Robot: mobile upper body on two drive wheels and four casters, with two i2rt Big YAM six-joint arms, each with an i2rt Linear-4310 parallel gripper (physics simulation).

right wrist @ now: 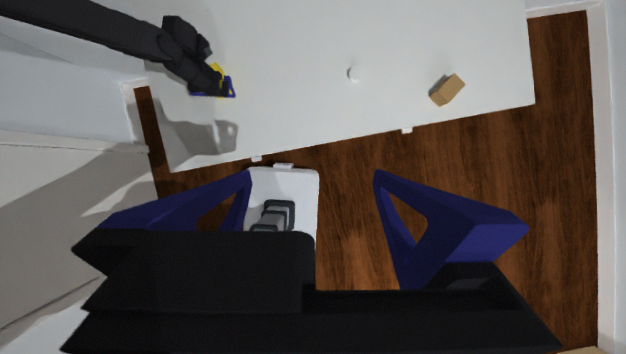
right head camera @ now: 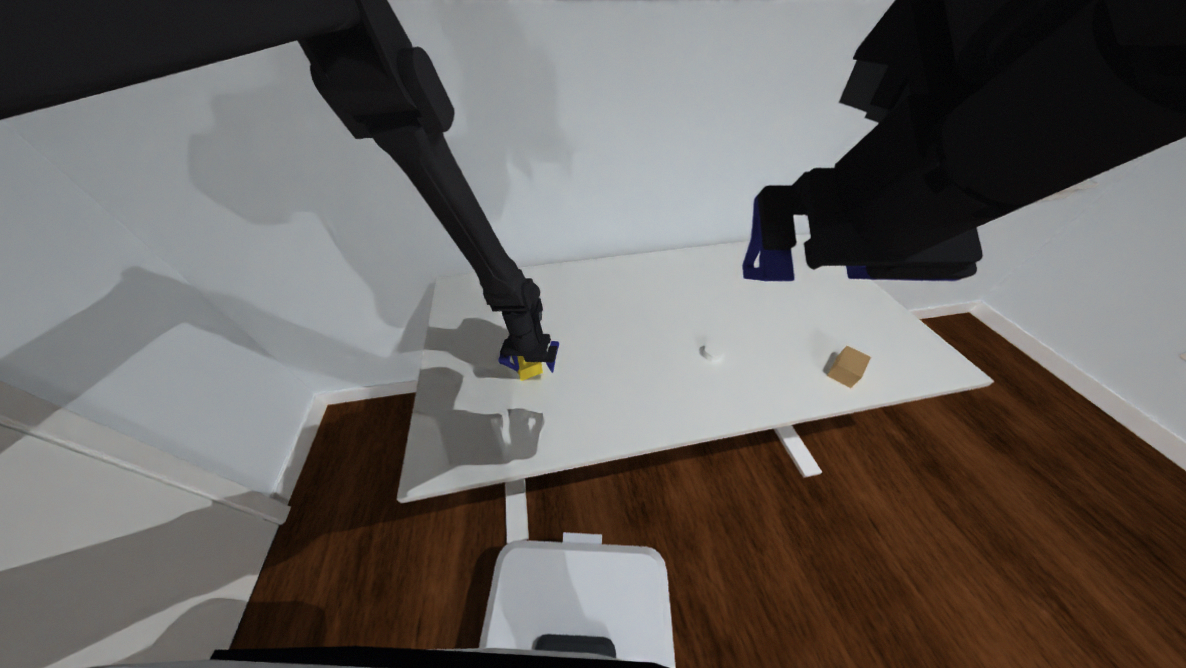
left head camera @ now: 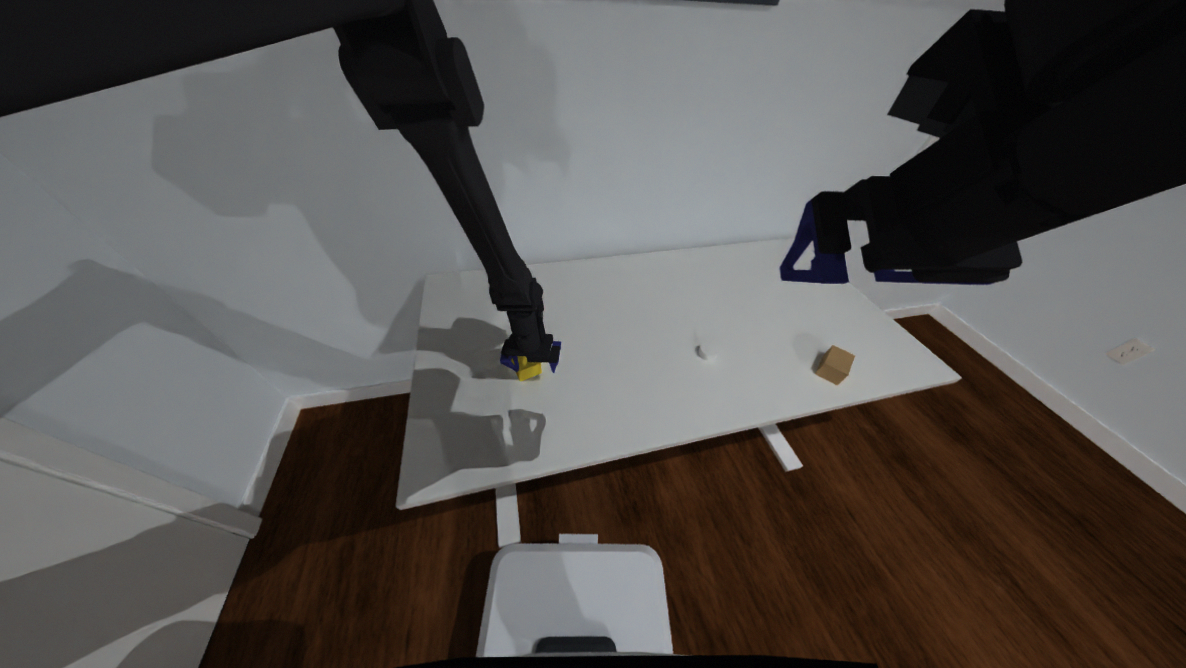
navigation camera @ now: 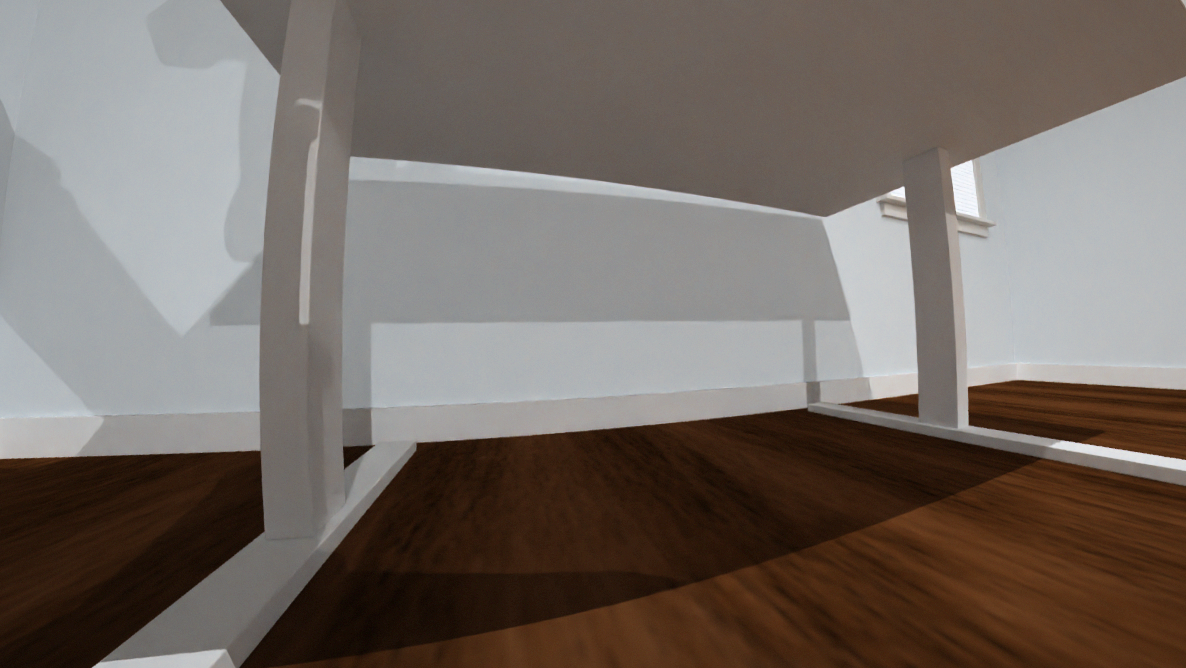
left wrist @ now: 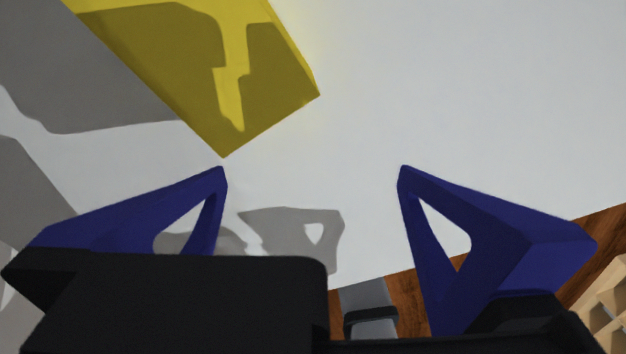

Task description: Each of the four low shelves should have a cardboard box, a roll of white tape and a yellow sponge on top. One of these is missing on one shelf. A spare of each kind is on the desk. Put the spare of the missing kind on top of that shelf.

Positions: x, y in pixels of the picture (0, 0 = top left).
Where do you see a white desk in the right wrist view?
290, 73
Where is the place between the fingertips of my left gripper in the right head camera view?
535, 370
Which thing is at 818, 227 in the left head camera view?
My right gripper.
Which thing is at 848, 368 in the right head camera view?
A cardboard box.
